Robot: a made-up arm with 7 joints.
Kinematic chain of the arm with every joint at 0, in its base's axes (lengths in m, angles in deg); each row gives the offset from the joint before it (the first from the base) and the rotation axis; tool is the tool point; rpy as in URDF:
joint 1: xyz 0 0 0.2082 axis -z
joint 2: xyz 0 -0.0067 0.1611 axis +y
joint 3: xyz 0 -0.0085 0.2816 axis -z
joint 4: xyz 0 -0.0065 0.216 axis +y
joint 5: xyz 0 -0.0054 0.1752 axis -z
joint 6: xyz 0 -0.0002 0.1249 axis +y
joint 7: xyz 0 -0.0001 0.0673 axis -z
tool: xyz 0 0 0 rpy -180 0 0
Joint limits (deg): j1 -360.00..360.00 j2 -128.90..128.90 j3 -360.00..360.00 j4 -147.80..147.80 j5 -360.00..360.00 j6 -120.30..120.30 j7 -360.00..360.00
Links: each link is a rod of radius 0.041 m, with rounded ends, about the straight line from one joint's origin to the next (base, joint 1, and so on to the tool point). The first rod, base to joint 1, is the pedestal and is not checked.
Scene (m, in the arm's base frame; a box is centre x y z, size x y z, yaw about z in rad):
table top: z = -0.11
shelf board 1: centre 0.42 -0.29 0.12 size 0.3 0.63 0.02 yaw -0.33
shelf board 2: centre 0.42 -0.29 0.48 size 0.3 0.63 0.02 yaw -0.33
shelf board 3: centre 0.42 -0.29 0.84 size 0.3 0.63 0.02 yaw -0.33
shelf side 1: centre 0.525 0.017 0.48 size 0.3 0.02 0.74 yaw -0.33
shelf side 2: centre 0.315 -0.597 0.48 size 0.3 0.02 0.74 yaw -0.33
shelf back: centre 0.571 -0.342 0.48 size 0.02 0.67 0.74 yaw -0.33
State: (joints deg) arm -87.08 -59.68 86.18 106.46 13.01 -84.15 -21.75
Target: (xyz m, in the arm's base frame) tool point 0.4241 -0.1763 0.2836
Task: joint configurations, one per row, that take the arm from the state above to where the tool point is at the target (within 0.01 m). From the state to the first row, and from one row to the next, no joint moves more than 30 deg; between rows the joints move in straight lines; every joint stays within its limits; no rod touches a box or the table.
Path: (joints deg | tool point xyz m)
1: -79.58 -51.59 88.30 107.11 38.79 -66.21 1.47 | 0.2762 -0.3844 0.6756
2: -72.07 -43.49 90.42 107.76 64.58 -48.27 24.69 | 0.2529 -0.3572 0.6903
3: -64.57 -35.40 92.53 108.41 90.36 -30.34 47.90 | 0.2281 -0.3487 0.6869
4: -57.07 -27.30 94.65 109.07 116.14 -12.40 71.12 | 0.1947 -0.3578 0.6879
5: -49.56 -19.21 96.77 109.72 141.93 5.54 94.34 | 0.1572 -0.3678 0.7083
6: -42.06 -11.11 98.89 110.37 167.71 23.48 117.56 | 0.1306 -0.3626 0.7445
7: -47.49 -33.38 96.34 116.42 143.50 1.79 94.47 | 0.0992 -0.3973 0.6226
8: -52.91 -55.65 93.80 122.47 119.30 -19.89 71.38 | 0.1019 -0.3889 0.5251
9: -58.34 -77.92 91.25 128.53 95.09 -41.58 48.29 | 0.1059 -0.3763 0.4532
10: -63.77 -100.19 88.71 134.58 70.88 -63.26 25.20 | 0.1106 -0.3716 0.3694
11: -69.20 -122.46 86.16 140.63 46.67 -84.95 2.11 | 0.1294 -0.3411 0.2573
12: -93.51 -107.04 95.55 134.26 27.98 -81.55 -9.82 | 0.2972 -0.2897 0.2683
13: -117.83 -91.62 104.94 127.89 9.30 -78.16 -21.75 | 0.4241 -0.1763 0.2836

